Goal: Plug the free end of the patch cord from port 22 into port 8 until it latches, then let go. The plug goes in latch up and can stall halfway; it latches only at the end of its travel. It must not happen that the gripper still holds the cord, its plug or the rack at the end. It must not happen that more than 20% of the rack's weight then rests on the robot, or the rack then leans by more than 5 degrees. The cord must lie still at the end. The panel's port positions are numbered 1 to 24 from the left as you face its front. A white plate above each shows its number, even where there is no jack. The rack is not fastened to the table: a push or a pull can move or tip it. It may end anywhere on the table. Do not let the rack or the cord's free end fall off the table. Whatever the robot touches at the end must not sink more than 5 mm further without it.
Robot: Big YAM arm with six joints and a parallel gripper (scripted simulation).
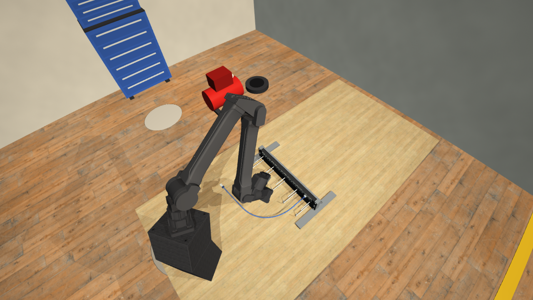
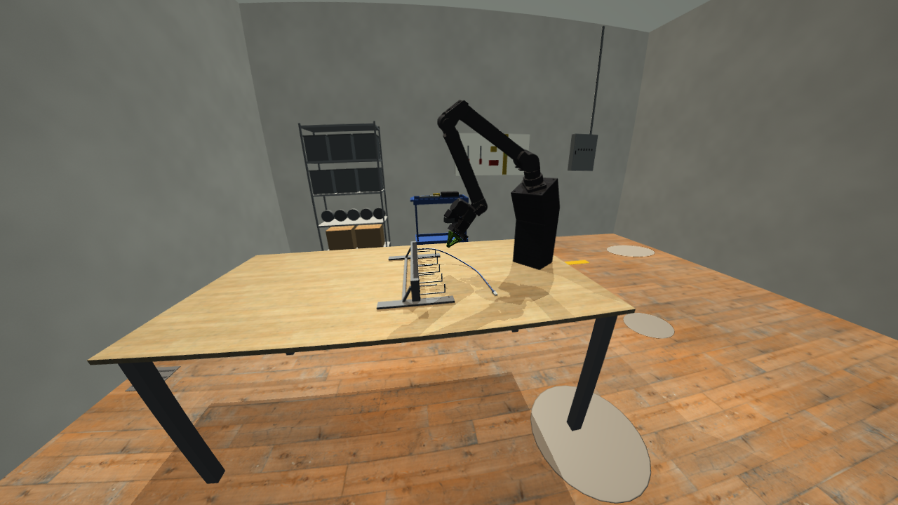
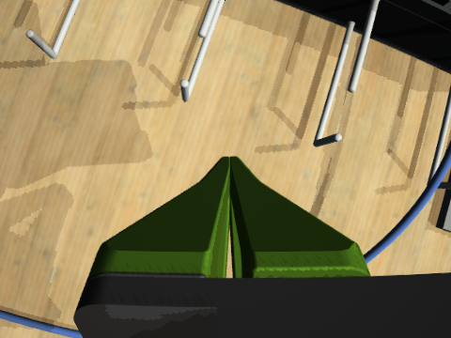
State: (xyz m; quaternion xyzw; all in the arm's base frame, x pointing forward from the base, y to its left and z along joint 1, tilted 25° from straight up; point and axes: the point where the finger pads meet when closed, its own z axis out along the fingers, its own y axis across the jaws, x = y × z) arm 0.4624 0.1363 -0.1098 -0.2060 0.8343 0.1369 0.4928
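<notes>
My hand is 21 cm past the cord plug, 22 cm to the right of it and 13 cm above it.
</notes>
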